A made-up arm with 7 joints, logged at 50 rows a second.
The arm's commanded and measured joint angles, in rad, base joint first. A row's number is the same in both.
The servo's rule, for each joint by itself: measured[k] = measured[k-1] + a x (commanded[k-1-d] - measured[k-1]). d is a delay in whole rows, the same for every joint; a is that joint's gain. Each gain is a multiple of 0.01, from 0.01 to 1. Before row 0 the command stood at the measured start. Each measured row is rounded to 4 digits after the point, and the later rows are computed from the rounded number. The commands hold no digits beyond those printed.
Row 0, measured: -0.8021 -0.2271 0.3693 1.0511 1.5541 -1.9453 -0.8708
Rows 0 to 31, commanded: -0.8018 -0.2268 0.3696 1.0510 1.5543 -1.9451 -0.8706; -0.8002 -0.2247 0.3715 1.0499 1.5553 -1.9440 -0.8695; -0.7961 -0.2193 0.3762 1.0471 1.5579 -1.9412 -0.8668; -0.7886 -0.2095 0.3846 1.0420 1.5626 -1.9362 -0.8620; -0.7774 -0.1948 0.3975 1.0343 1.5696 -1.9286 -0.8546; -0.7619 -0.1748 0.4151 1.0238 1.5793 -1.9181 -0.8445; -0.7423 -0.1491 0.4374 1.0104 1.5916 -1.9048 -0.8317; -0.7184 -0.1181 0.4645 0.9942 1.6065 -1.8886 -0.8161; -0.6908 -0.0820 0.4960 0.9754 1.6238 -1.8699 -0.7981; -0.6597 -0.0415 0.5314 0.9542 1.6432 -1.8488 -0.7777; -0.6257 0.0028 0.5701 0.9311 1.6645 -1.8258 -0.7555; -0.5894 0.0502 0.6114 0.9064 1.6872 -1.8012 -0.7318; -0.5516 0.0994 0.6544 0.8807 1.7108 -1.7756 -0.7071; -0.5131 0.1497 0.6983 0.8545 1.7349 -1.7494 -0.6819; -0.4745 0.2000 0.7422 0.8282 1.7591 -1.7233 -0.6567; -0.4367 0.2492 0.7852 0.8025 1.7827 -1.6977 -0.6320; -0.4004 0.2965 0.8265 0.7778 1.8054 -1.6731 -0.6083; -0.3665 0.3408 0.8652 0.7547 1.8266 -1.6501 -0.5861; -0.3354 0.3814 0.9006 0.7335 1.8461 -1.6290 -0.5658; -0.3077 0.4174 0.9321 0.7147 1.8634 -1.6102 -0.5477; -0.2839 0.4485 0.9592 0.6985 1.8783 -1.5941 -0.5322; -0.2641 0.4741 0.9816 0.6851 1.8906 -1.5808 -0.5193; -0.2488 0.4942 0.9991 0.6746 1.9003 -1.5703 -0.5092; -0.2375 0.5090 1.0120 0.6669 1.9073 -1.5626 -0.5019; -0.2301 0.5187 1.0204 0.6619 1.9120 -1.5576 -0.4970; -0.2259 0.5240 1.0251 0.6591 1.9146 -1.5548 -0.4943; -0.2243 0.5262 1.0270 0.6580 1.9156 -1.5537 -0.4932; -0.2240 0.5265 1.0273 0.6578 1.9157 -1.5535 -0.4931; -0.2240 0.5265 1.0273 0.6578 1.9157 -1.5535 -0.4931; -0.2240 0.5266 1.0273 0.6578 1.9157 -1.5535 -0.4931; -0.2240 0.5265 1.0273 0.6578 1.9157 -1.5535 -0.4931; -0.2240 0.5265 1.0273 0.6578 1.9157 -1.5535 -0.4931
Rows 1 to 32, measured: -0.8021 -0.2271 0.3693 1.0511 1.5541 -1.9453 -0.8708; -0.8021 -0.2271 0.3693 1.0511 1.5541 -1.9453 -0.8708; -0.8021 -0.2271 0.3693 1.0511 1.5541 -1.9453 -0.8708; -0.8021 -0.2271 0.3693 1.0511 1.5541 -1.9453 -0.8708; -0.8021 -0.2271 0.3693 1.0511 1.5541 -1.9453 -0.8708; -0.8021 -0.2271 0.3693 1.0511 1.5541 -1.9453 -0.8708; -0.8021 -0.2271 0.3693 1.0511 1.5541 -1.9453 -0.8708; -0.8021 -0.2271 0.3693 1.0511 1.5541 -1.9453 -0.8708; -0.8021 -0.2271 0.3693 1.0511 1.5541 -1.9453 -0.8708; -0.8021 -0.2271 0.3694 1.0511 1.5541 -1.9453 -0.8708; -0.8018 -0.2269 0.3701 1.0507 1.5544 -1.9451 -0.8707; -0.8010 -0.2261 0.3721 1.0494 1.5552 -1.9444 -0.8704; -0.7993 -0.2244 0.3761 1.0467 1.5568 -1.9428 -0.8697; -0.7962 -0.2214 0.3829 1.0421 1.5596 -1.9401 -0.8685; -0.7914 -0.2167 0.3932 1.0353 1.5639 -1.9359 -0.8666; -0.7845 -0.2099 0.4073 1.0261 1.5700 -1.9300 -0.8638; -0.7752 -0.2007 0.4256 1.0143 1.5780 -1.9221 -0.8600; -0.7634 -0.1888 0.4481 0.9999 1.5881 -1.9122 -0.8550; -0.7489 -0.1741 0.4748 0.9830 1.6002 -1.9002 -0.8488; -0.7317 -0.1564 0.5053 0.9638 1.6143 -1.8861 -0.8413; -0.7118 -0.1357 0.5393 0.9426 1.6303 -1.8700 -0.8325; -0.6894 -0.1122 0.5761 0.9197 1.6480 -1.8521 -0.8225; -0.6647 -0.0860 0.6152 0.8956 1.6671 -1.8326 -0.8113; -0.6381 -0.0574 0.6558 0.8707 1.6873 -1.8118 -0.7989; -0.6099 -0.0267 0.6972 0.8455 1.7083 -1.7901 -0.7855; -0.5806 0.0056 0.7386 0.8205 1.7297 -1.7679 -0.7713; -0.5506 0.0391 0.7791 0.7962 1.7510 -1.7455 -0.7565; -0.5205 0.0733 0.8180 0.7730 1.7719 -1.7234 -0.7412; -0.4907 0.1077 0.8545 0.7514 1.7920 -1.7019 -0.7257; -0.4617 0.1418 0.8880 0.7318 1.8110 -1.6814 -0.7102; -0.4340 0.1750 0.9180 0.7145 1.8285 -1.6623 -0.6949; -0.4081 0.2069 0.9440 0.6997 1.8443 -1.6448 -0.6800
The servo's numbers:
d 9
a 0.14 0.10 0.32 0.37 0.22 0.19 0.08

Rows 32 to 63, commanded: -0.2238 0.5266 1.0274 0.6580 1.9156 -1.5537 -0.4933; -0.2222 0.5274 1.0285 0.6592 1.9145 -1.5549 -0.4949; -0.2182 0.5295 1.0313 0.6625 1.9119 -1.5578 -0.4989; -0.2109 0.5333 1.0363 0.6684 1.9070 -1.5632 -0.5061; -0.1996 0.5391 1.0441 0.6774 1.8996 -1.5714 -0.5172; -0.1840 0.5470 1.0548 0.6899 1.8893 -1.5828 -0.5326; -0.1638 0.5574 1.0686 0.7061 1.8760 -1.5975 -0.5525; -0.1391 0.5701 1.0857 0.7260 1.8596 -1.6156 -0.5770; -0.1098 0.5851 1.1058 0.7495 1.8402 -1.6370 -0.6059; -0.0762 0.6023 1.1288 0.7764 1.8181 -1.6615 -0.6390; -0.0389 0.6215 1.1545 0.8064 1.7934 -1.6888 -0.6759; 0.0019 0.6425 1.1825 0.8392 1.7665 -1.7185 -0.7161; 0.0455 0.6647 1.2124 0.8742 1.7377 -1.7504 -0.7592; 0.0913 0.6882 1.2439 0.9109 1.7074 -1.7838 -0.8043; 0.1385 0.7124 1.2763 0.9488 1.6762 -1.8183 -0.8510; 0.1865 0.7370 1.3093 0.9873 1.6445 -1.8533 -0.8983; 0.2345 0.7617 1.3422 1.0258 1.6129 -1.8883 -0.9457; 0.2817 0.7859 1.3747 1.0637 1.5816 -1.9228 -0.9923; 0.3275 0.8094 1.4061 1.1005 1.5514 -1.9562 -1.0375; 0.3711 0.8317 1.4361 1.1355 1.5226 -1.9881 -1.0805; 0.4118 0.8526 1.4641 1.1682 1.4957 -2.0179 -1.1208; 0.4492 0.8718 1.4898 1.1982 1.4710 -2.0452 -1.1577; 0.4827 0.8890 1.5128 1.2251 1.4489 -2.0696 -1.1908; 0.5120 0.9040 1.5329 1.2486 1.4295 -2.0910 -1.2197; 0.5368 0.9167 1.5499 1.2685 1.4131 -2.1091 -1.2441; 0.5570 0.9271 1.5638 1.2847 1.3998 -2.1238 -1.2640; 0.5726 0.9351 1.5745 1.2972 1.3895 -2.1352 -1.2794; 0.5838 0.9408 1.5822 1.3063 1.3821 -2.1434 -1.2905; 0.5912 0.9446 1.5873 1.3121 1.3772 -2.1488 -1.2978; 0.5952 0.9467 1.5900 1.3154 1.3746 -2.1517 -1.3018; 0.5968 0.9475 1.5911 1.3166 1.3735 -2.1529 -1.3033; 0.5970 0.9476 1.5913 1.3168 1.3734 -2.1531 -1.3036
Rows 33 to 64, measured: -0.3842 0.2371 0.9658 0.6876 1.8582 -1.6292 -0.6658; -0.3626 0.2653 0.9833 0.6781 1.8700 -1.6156 -0.6523; -0.3435 0.2912 0.9967 0.6711 1.8798 -1.6040 -0.6397; -0.3268 0.3147 1.0064 0.6663 1.8877 -1.5944 -0.6280; -0.3124 0.3359 1.0131 0.6632 1.8939 -1.5866 -0.6172; -0.3000 0.3550 1.0176 0.6612 1.8987 -1.5803 -0.6073; -0.2894 0.3722 1.0207 0.6599 1.9024 -1.5752 -0.5982; -0.2802 0.3876 1.0228 0.6591 1.9053 -1.5711 -0.5898; -0.2723 0.4015 1.0242 0.6586 1.9076 -1.5678 -0.5821; -0.2655 0.4140 1.0252 0.6584 1.9094 -1.5651 -0.5750; -0.2594 0.4253 1.0263 0.6587 1.9105 -1.5632 -0.5686; -0.2536 0.4357 1.0279 0.6601 1.9108 -1.5622 -0.5630; -0.2476 0.4455 1.0306 0.6632 1.9100 -1.5624 -0.5584; -0.2409 0.4549 1.0349 0.6685 1.9077 -1.5641 -0.5551; -0.2329 0.4641 1.0413 0.6764 1.9037 -1.5677 -0.5533; -0.2232 0.4734 1.0500 0.6874 1.8976 -1.5734 -0.5532; -0.2114 0.4831 1.0614 0.7017 1.8892 -1.5814 -0.5551; -0.1972 0.4933 1.0756 0.7194 1.8784 -1.5920 -0.5592; -0.1803 0.5042 1.0926 0.7405 1.8651 -1.6052 -0.5656; -0.1605 0.5159 1.1124 0.7649 1.8493 -1.6211 -0.5744; -0.1378 0.5286 1.1348 0.7924 1.8311 -1.6396 -0.5857; -0.1121 0.5422 1.1596 0.8227 1.8106 -1.6607 -0.5996; -0.0836 0.5568 1.1866 0.8553 1.7879 -1.6841 -0.6160; -0.0525 0.5724 1.2153 0.8899 1.7633 -1.7096 -0.6348; -0.0190 0.5889 1.2454 0.9259 1.7372 -1.7369 -0.6559; 0.0165 0.6062 1.2764 0.9629 1.7099 -1.7657 -0.6791; 0.0536 0.6242 1.3079 1.0002 1.6817 -1.7955 -0.7042; 0.0919 0.6427 1.3393 1.0373 1.6530 -1.8260 -0.7309; 0.1310 0.6616 1.3703 1.0736 1.6243 -1.8568 -0.7589; 0.1703 0.6807 1.4003 1.1086 1.5960 -1.8874 -0.7879; 0.2093 0.6998 1.4289 1.1418 1.5685 -1.9174 -0.8175; 0.2476 0.7187 1.4557 1.1726 1.5422 -1.9463 -0.8474
